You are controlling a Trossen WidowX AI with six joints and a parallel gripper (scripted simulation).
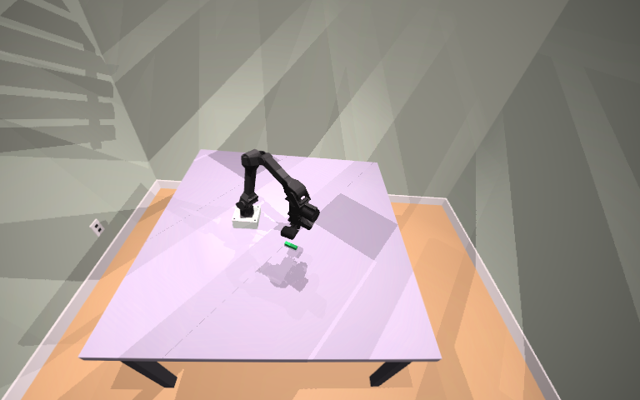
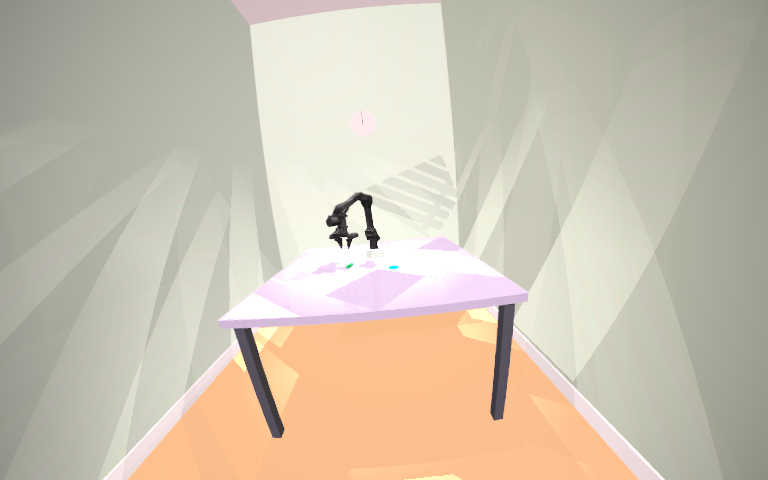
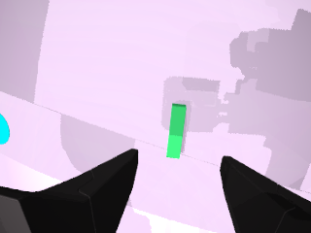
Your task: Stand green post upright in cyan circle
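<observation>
The green post is 12 cm below my gripper tip, 2 cm behind it and 1 cm to the left of it. From my gripper tip the other things lie so: cyan circle: 28 cm to the left, 12 cm below, 11 cm ahead.
</observation>
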